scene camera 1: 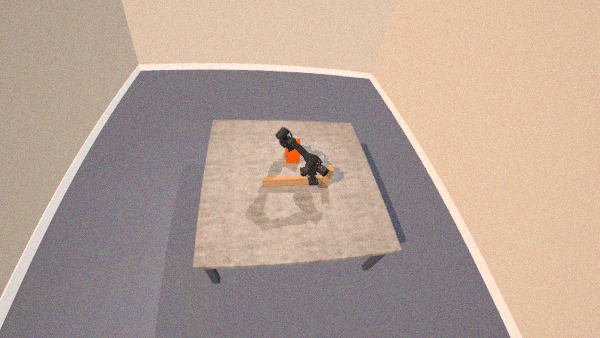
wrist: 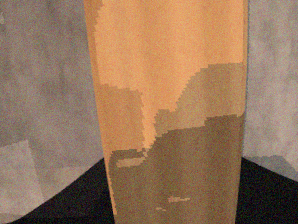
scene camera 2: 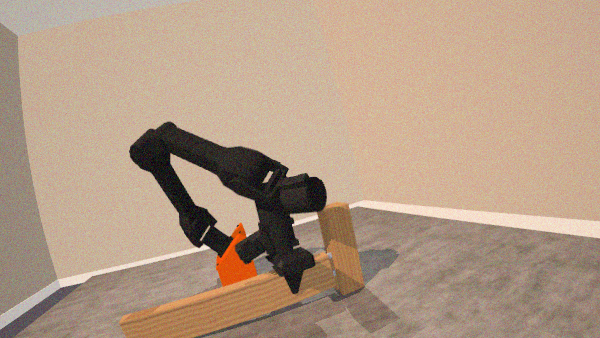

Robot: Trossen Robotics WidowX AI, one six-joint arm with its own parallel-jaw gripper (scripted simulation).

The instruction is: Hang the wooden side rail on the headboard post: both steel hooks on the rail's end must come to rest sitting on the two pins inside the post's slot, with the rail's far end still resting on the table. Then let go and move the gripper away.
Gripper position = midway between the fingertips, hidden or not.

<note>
I see my gripper point(scene camera 2: 293, 290) and a wooden side rail point(wrist: 170, 89).
My gripper also shows in the wrist view point(wrist: 161, 151).
</note>
